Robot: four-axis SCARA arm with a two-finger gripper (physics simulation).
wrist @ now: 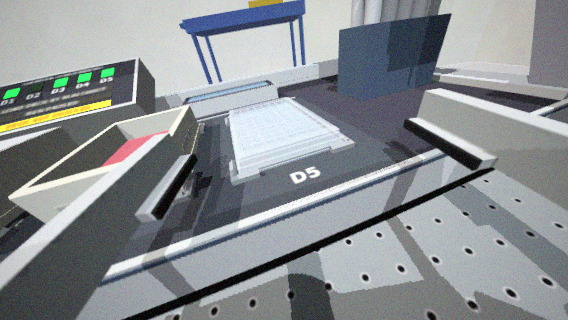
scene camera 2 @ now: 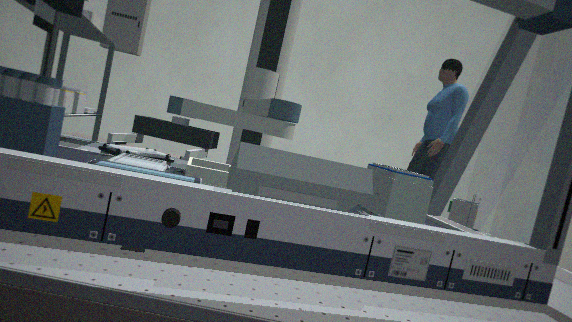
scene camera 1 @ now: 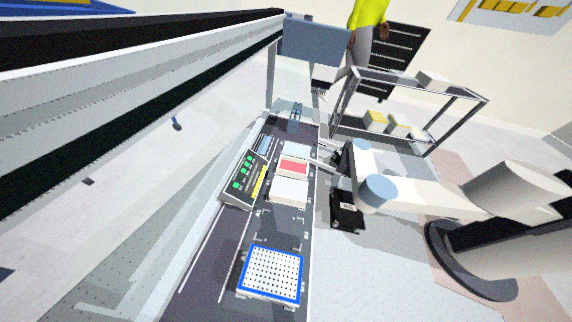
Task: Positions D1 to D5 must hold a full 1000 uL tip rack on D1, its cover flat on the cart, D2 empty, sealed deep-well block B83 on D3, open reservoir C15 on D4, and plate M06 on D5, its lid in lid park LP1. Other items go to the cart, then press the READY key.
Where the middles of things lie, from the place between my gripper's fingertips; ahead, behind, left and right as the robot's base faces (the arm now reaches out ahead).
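Scene:
Red-filled reservoir [wrist: 48, 194]: 5 cm ahead of my hand, 14 cm to the left of it and 2 cm below it. From my hand, the shallow trough [wrist: 210, 103] is 7 cm to the left, 21 cm ahead and 2 cm below, while the blue tube rack [wrist: 377, 59] is 15 cm ahead, 16 cm to the right and 1 cm above. As for the clear well plate [wrist: 266, 135], my hand is 8 cm short of it, 1 cm to the right of it and 3 cm above it.

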